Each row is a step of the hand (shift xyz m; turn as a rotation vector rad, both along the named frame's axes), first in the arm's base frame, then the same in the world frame.
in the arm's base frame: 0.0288 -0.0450 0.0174 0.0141 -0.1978 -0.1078
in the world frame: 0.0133 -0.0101 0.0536 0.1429 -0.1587 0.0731
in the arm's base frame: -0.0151 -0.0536 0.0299 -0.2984 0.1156 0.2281
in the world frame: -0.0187 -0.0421 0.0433 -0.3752 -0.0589 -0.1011
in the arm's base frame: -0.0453 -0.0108 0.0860 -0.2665 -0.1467 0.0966
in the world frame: -0.0907 -0.0181 0.0318 -0.1874 -0.2582 0.0092
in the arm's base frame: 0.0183 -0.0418 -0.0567 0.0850 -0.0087 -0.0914
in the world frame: 0.0656 -0.0311 0.0043 0.1218 0.0285 -0.0016
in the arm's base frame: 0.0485 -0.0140 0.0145 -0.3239 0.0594 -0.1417
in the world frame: 0.0188 0.0246 0.0425 -0.0812 -0.1988 -0.2870
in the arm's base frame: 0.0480 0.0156 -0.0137 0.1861 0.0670 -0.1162
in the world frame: 0.0335 0.0395 0.0074 0.1785 0.1437 -0.0112
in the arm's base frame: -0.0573 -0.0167 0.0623 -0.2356 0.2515 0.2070
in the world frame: -0.0770 -0.0355 0.0159 -0.3577 0.0759 -0.1671
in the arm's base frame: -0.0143 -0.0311 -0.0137 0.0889 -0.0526 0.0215
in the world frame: 0.0108 -0.0349 0.0047 0.0452 0.0243 0.0922
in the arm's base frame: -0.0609 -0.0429 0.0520 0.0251 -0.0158 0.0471
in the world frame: -0.0643 -0.0591 0.0250 -0.0196 0.0153 0.0498
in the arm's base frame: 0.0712 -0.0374 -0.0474 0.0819 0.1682 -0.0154
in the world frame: 0.0864 0.0085 0.0344 0.0155 0.1720 -0.0735
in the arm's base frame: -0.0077 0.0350 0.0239 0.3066 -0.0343 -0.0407
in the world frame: -0.0320 0.0258 -0.0129 0.2104 0.1651 0.1591
